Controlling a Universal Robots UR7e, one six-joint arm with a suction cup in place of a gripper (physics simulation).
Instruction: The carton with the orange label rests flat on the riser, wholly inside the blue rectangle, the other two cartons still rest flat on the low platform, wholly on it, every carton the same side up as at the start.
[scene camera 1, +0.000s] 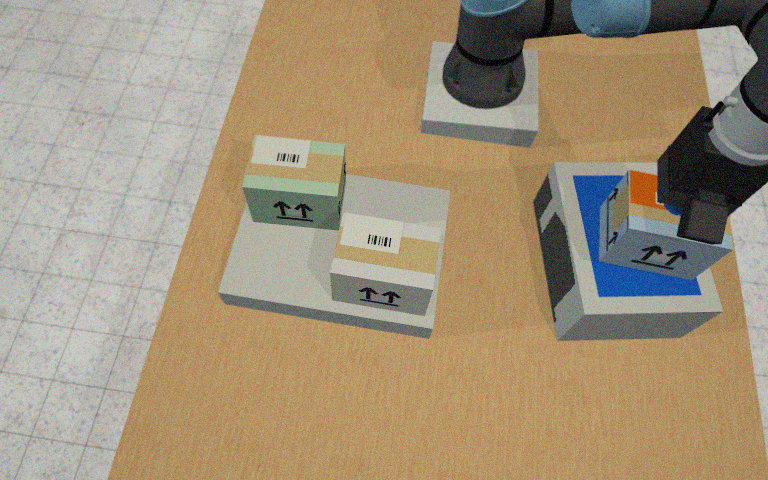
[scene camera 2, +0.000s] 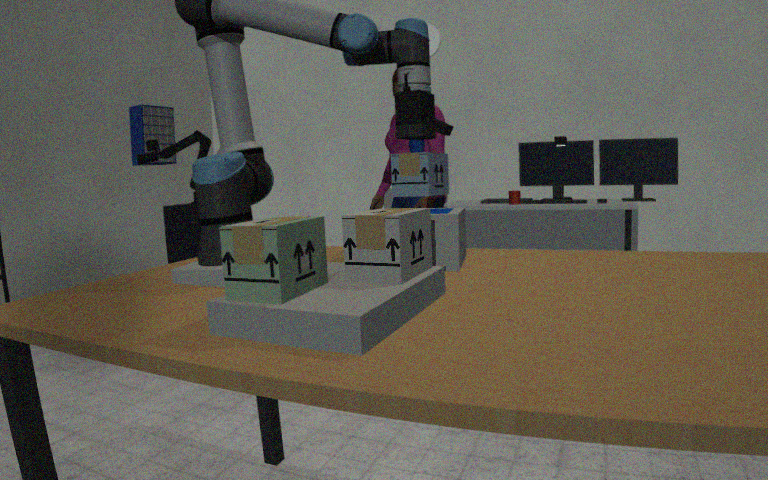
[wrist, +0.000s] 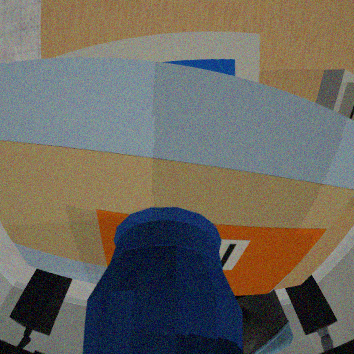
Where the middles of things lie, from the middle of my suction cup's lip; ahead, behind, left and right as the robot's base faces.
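Labels:
For the blue-grey carton (scene camera 1: 636, 231), I find it 6 cm below my suction cup and 1 cm ahead of it. The riser (scene camera 1: 590, 300) is 20 cm below my suction cup and 3 cm behind it. The low platform (scene camera 1: 283, 269) sits 24 cm below my suction cup, 42 cm to the right of it and 5 cm ahead of it, while the white carton (scene camera 1: 380, 263) is 16 cm below my suction cup, 34 cm to the right of it and 10 cm ahead of it.

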